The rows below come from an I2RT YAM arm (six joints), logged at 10 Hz.
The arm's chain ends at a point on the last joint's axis. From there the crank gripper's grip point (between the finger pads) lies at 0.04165 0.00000 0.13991 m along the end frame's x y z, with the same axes.
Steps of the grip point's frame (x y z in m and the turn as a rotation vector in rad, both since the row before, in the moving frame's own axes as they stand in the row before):
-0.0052 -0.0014 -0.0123 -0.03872 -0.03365 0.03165
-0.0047 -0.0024 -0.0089 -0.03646 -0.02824 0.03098
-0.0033 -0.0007 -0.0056 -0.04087 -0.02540 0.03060
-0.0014 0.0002 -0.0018 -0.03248 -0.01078 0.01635
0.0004 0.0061 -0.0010 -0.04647 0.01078 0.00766
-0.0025 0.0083 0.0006 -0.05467 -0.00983 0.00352
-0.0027 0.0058 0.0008 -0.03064 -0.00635 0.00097
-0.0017 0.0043 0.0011 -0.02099 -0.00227 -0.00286
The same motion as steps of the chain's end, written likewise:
-0.0004 -0.0081 -0.0135 -0.03872 -0.03365 0.03165
-0.0006 -0.0087 -0.0099 -0.03646 -0.02824 0.03098
0.0004 -0.0077 -0.0065 -0.04087 -0.02540 0.03060
0.0002 -0.0050 -0.0022 -0.03248 -0.01078 0.01635
-0.0011 -0.0007 -0.0004 -0.04647 0.01078 0.00766
-0.0011 0.0005 0.0004 -0.05467 -0.00983 0.00352
-0.0018 0.0015 0.0006 -0.03064 -0.00635 0.00097
-0.0014 0.0015 0.0010 -0.02099 -0.00227 -0.00286

